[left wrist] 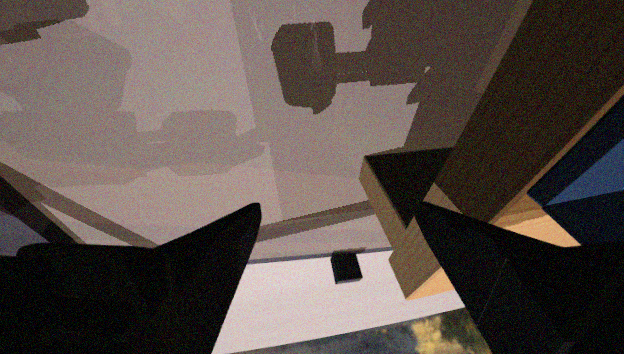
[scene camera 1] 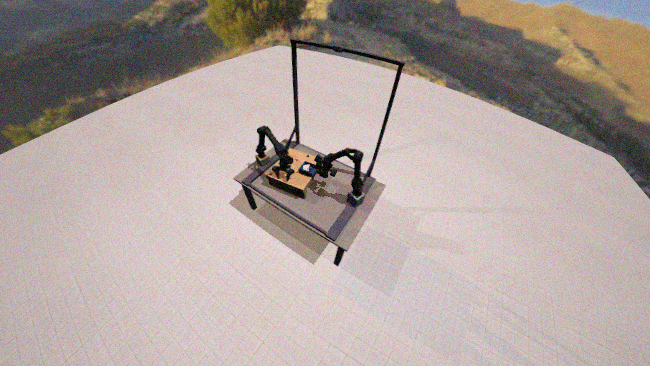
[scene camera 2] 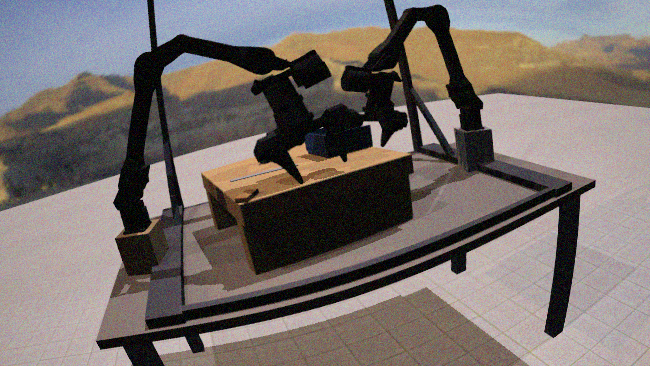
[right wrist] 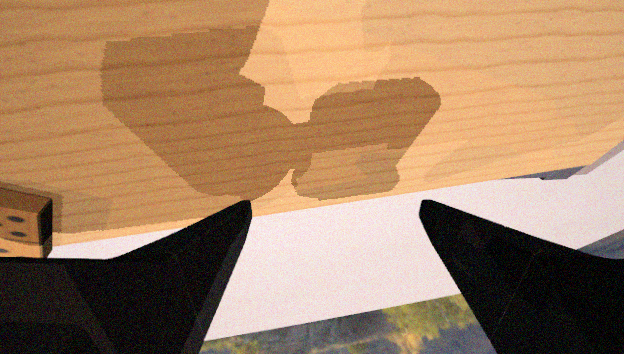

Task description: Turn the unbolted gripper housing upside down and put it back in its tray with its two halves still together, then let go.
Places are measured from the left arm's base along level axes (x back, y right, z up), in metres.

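Pixels of known places: left gripper, fingertip midpoint: (left wrist: 338, 209); right gripper, fingertip midpoint: (scene camera 1: 283, 180) (scene camera 2: 324, 172) (right wrist: 335, 207); left arm's base at its link origin: (scene camera 1: 356, 193) (scene camera 2: 472, 128); right arm's base at its link origin: (scene camera 1: 262, 155) (scene camera 2: 137, 228).
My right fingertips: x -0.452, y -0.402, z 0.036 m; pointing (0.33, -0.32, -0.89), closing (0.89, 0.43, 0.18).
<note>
Ahead of a thing's pixels: the offset from my right fingertips to its top centre. Level surfaces: height alone.
The blue tray @(dy +0.227, dx +0.038, dz +0.042 m) (scene camera 1: 314, 172) (scene camera 2: 350, 141) (left wrist: 595, 175) stands on the wooden bench. A small white shape @(dy +0.220, dx +0.018, dz +0.028 m) (scene camera 1: 307, 166), apparently the housing, shows in it in scene camera 1; its halves and which way up it is cannot be made out. In scene camera 2 the tray's inside is hidden by its wall and the right gripper. My right gripper (scene camera 1: 282, 176) (scene camera 2: 323, 171) (right wrist: 335, 207) is open and empty above the bench's near part, in front of the tray. My left gripper (scene camera 1: 331, 173) (left wrist: 338, 209) is open and empty beside the bench, to the right of the tray in scene camera 1.
The wooden bench (scene camera 1: 287, 188) (scene camera 2: 325, 220) (right wrist: 475, 100) stands on the grey table @(dz -0.154 m) (scene camera 1: 320, 212) (scene camera 2: 450, 200). A thin rod @(dy +0.127, dx -0.129, dz -0.008 m) (scene camera 2: 262, 173) and a small block with holes @(dy -0.050, dx -0.138, dz -0.001 m) (scene camera 2: 247, 195) (right wrist: 22, 220) lie on its top. Both grippers are close together in scene camera 2. A black frame (scene camera 1: 296, 95) rises behind.
</note>
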